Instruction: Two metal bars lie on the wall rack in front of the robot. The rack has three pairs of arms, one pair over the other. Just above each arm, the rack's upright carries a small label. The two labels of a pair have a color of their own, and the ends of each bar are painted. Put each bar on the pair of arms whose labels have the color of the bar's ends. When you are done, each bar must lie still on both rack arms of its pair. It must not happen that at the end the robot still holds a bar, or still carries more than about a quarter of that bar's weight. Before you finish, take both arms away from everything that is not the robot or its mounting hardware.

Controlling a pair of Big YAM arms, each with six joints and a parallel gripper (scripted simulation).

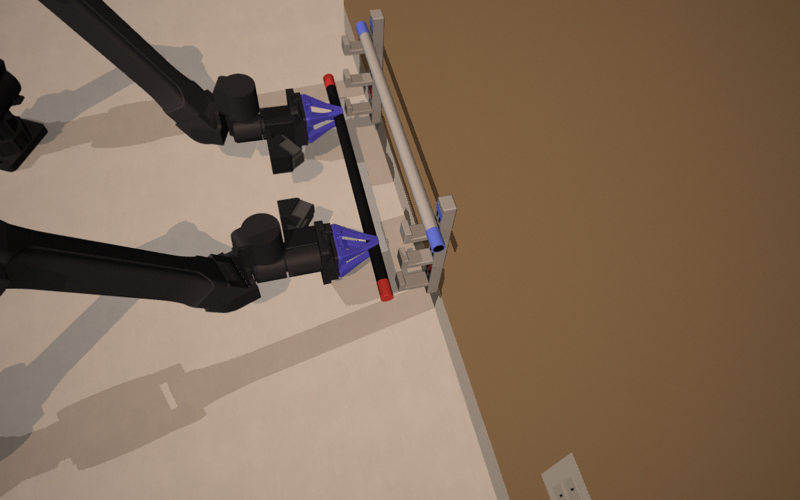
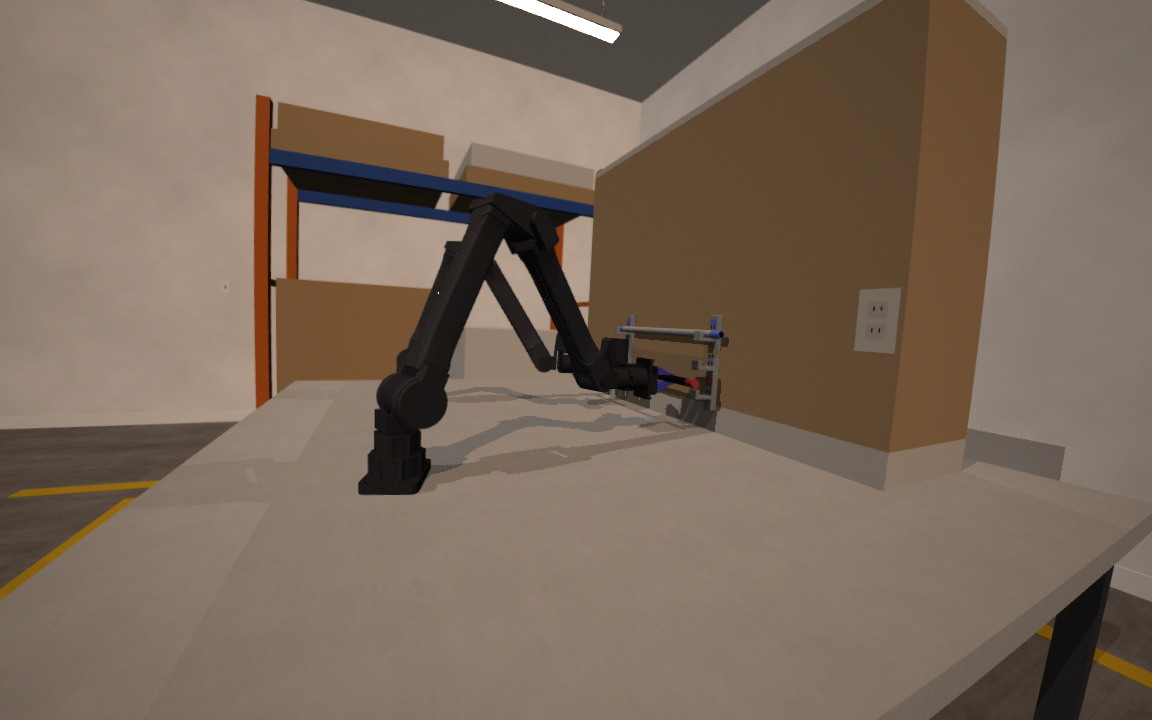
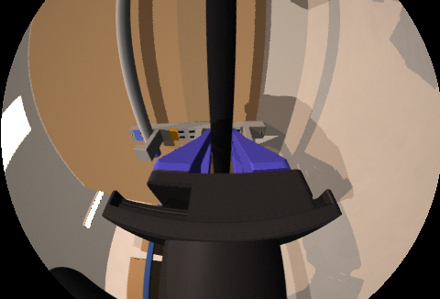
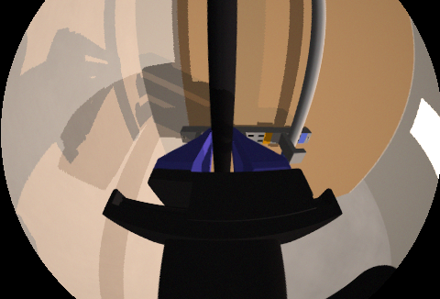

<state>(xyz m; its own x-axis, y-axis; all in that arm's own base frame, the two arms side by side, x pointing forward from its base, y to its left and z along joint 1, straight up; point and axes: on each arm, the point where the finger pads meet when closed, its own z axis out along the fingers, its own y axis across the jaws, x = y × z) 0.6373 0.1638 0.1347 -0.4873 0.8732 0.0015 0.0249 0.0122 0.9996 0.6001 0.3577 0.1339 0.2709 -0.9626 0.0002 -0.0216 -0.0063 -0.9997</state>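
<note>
Now: right hand 11 cm to the right of the grey skirting strip, 10 cm above it and 9 cm short of it. From my right hand the other things lie so: brown wall panel (32 cm above, 24 cm ahead, 12 cm to the left); metal bar (15 cm to the left, 1 cm behind).
</note>
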